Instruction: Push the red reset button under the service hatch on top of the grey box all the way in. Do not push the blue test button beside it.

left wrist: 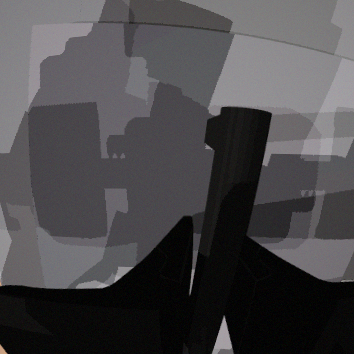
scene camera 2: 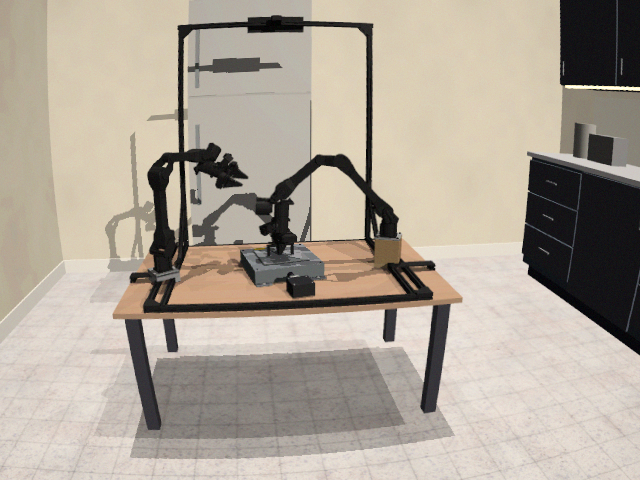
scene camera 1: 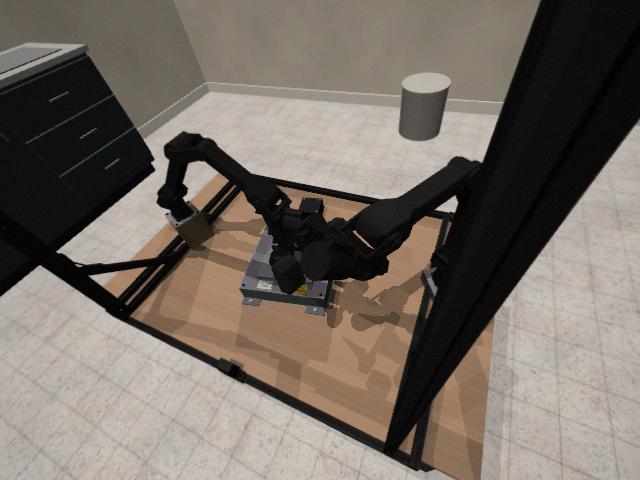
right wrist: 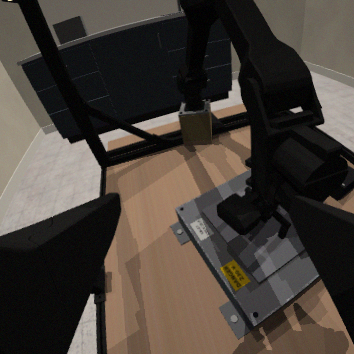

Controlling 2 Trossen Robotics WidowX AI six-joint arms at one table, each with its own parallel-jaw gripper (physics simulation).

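Observation:
The grey box [scene camera 1: 257, 282] [scene camera 2: 269, 276] [right wrist: 214, 260] sits in the middle of the table. Its flat grey service hatch [right wrist: 277, 258] [left wrist: 281, 74] lies on top. A black bar handle [left wrist: 239, 147] stands up from the hatch. My left gripper [left wrist: 199, 223] [scene camera 2: 280, 250] [right wrist: 265, 219] is down on the box top, shut on this handle. My right gripper [scene camera 2: 233, 177] [right wrist: 206, 203] is open and empty, high above the table to one side of the box.
A black frame [scene camera 1: 175, 333] [scene camera 2: 280, 304] runs around the table top, with a small black block [scene camera 2: 301, 286] on its front rail. A tan block [scene camera 1: 194, 230] [scene camera 2: 387, 250] [right wrist: 195, 127] stands at the left arm's base. A yellow warning label [right wrist: 235, 274] is on the box top.

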